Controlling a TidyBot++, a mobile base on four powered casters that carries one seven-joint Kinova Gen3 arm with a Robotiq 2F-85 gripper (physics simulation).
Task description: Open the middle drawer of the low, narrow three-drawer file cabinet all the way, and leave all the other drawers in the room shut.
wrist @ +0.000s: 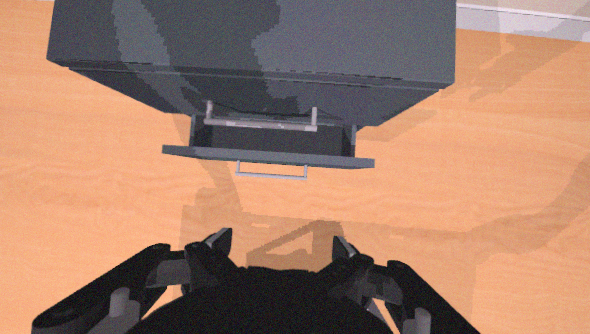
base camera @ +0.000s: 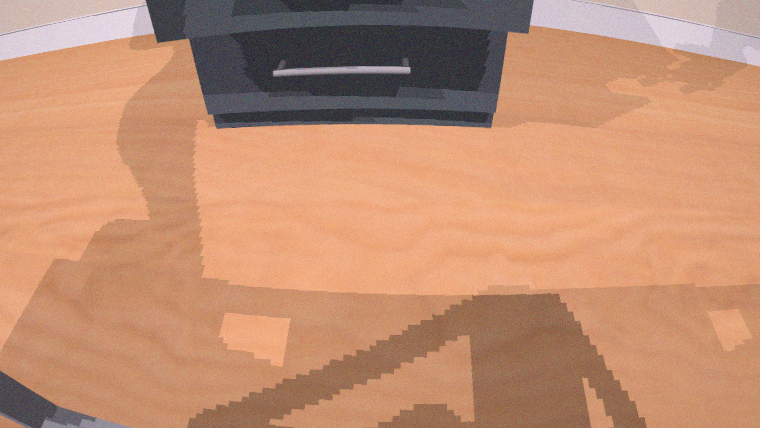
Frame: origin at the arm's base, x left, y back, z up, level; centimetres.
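Seen in the pictures: gripper, between the fingertips: (wrist: 282,243).
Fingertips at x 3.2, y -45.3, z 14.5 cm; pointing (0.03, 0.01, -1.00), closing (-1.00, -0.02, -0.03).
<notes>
A point is followed by its place in that frame.
The dark grey file cabinet (base camera: 351,118) @(x 8.4, y -63.1, z -38.5 cm) (wrist: 360,40) @(x -2.4, y -65.3, z 12.4 cm) stands at the top of both views. Its middle drawer (base camera: 356,18) @(x 6.0, y -53.3, z -19.3 cm) (wrist: 268,156) @(x 8.4, y -54.0, z -4.9 cm) is pulled out part of the way; the wrist view shows into its dark inside, and whether it is at its full travel I cannot tell. The middle drawer's handle (wrist: 271,175) @(x 8.3, y -50.2, z -12.1 cm) sticks out from its front. The top drawer's handle (wrist: 260,125) @(x 8.7, y -57.9, z 3.4 cm) is above it, on a shut drawer. The bottom drawer's handle (base camera: 341,70) @(x 8.6, y -57.6, z -27.8 cm) is on a shut drawer. My gripper (wrist: 282,243) @(x 3.2, y -45.3, z 14.5 cm) is open and empty, in front of the middle drawer's handle and apart from it.
A white baseboard (base camera: 590,23) @(x -48.5, y -116.3, z -36.6 cm) (wrist: 525,27) @(x -80.0, y -116.9, z -36.1 cm) runs along the wall behind the cabinet. The wooden floor (base camera: 372,212) @(x 4.0, y -45.3, z -39.6 cm) (wrist: 75,175) @(x 90.4, y -41.2, z -39.6 cm) stretches before and beside the cabinet, with shadows of the arm across it. A dark and grey edge of the base (base camera: 26,398) @(x 23.0, y -14.5, z -25.8 cm) shows at the lower left.
</notes>
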